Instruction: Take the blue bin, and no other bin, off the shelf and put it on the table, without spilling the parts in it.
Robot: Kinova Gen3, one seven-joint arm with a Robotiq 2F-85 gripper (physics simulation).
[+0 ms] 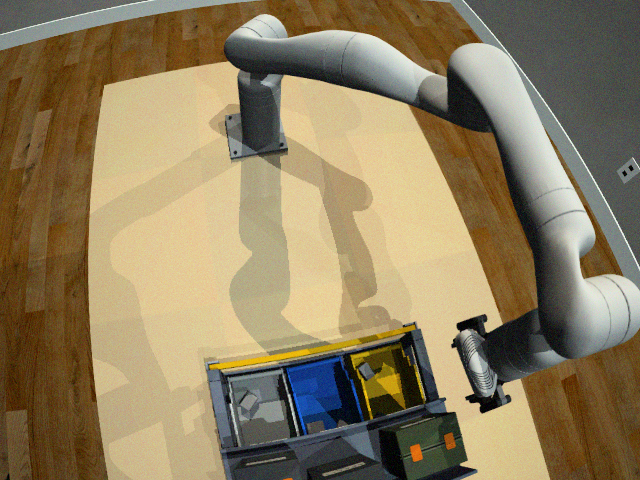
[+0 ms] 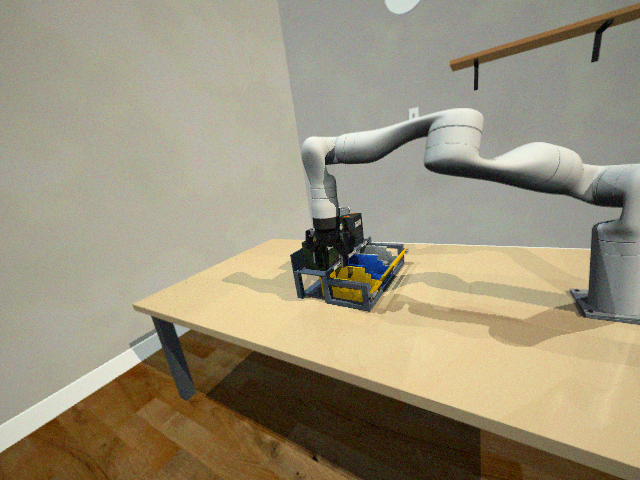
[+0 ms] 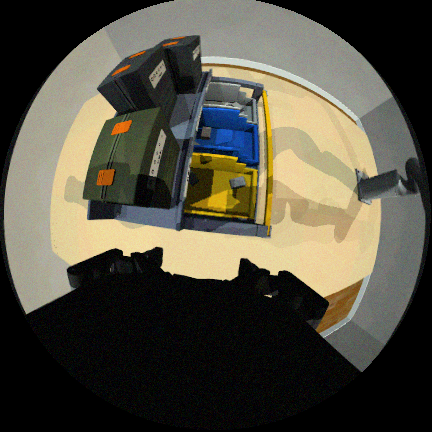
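Pixels of known places: gripper, fingertip midpoint: (image 1: 463,371) (image 2: 330,265) (image 3: 200,262); arm's base, origin of the base link: (image 1: 261,131) (image 2: 615,305) (image 3: 364,189).
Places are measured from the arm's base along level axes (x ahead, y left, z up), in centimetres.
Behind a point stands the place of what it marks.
The blue bin (image 1: 317,384) @[x 58.6, y 10.8, z -0.5 cm] (image 2: 368,263) @[x 63.9, y 7.0, z 3.4 cm] (image 3: 225,119) @[x 63.0, y 6.8, z 3.3 cm] sits in the middle slot of the shelf's lower row, upright, between the grey bin (image 1: 263,423) @[x 65.9, y 0.6, z -0.4 cm] and the yellow bin (image 1: 385,387) @[x 60.1, y 23.7, z -0.5 cm] (image 2: 347,293) @[x 59.1, y 27.7, z 1.9 cm] (image 3: 215,197) @[x 60.3, y 24.3, z -0.5 cm]. A small brown-grey part (image 1: 315,426) @[x 66.6, y 9.9, z 1.0 cm] (image 3: 205,132) @[x 66.7, y 10.3, z 1.0 cm] lies in the blue bin. The shelf (image 1: 426,361) @[x 56.6, y 29.5, z 7.1 cm] (image 2: 351,305) @[x 56.2, y 30.1, z -0.3 cm] (image 3: 150,218) @[x 68.8, y 31.1, z 8.8 cm] stands on the table (image 1: 170,118) @[x -6.8, y -24.6, z -1.3 cm] (image 2: 310,335) @[x 58.3, y 46.5, z -1.4 cm]. My gripper (image 1: 480,364) (image 2: 331,255) @[x 59.8, y 33.2, z 13.8 cm] (image 3: 200,262) @[x 59.8, y 33.2, z 13.8 cm] is open and empty, pointing down beyond the shelf's yellow-bin end, apart from the blue bin.
A green box (image 1: 426,444) @[x 70.3, y 23.8, z 18.4 cm] (image 3: 132,160) @[x 67.6, y 25.5, z 18.3 cm] and two dark boxes (image 1: 346,471) @[x 72.4, y 11.7, z 20.4 cm] (image 3: 140,80) @[x 71.6, y 16.1, z 20.0 cm] (image 3: 186,62) @[x 70.9, y 5.6, z 16.9 cm] stand on the raised rear shelf level. A yellow bar (image 1: 310,354) @[x 53.6, y 9.3, z 5.0 cm] (image 2: 394,269) (image 3: 268,150) @[x 52.7, y 12.8, z 5.1 cm] runs along the shelf's front, on the side towards the robot base (image 1: 258,129) @[x 5.0, y -0.3, z 6.2 cm].
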